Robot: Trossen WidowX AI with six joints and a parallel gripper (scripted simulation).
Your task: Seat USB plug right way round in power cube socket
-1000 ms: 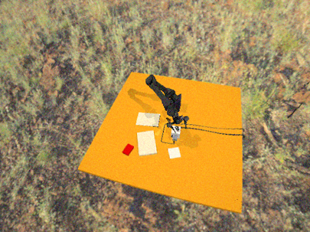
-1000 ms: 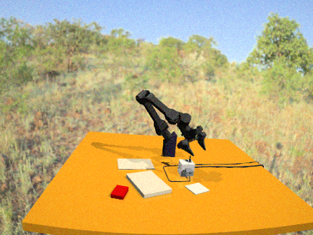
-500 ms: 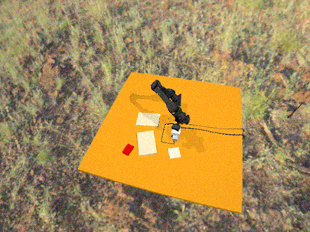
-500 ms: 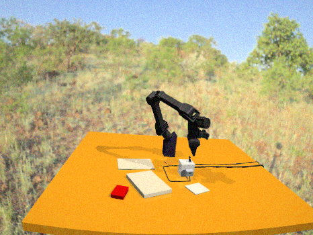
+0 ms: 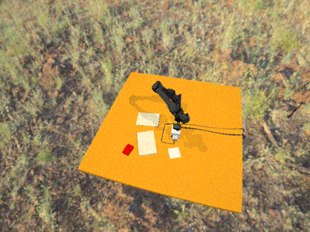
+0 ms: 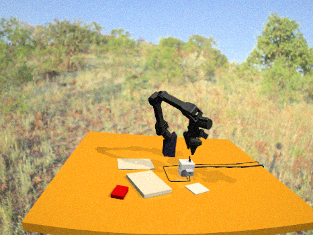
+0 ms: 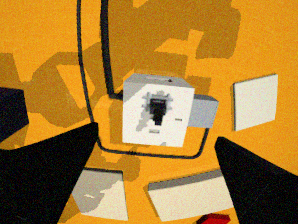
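Right now my gripper tip is 4 cm above the black USB plug. From my gripper tip the other things lie so: red block (31 cm ahead, 33 cm to the right, 12 cm below); white tile (18 cm ahead, 4 cm to the left, 13 cm below); thick white slab (19 cm ahead, 21 cm to the right, 12 cm below).
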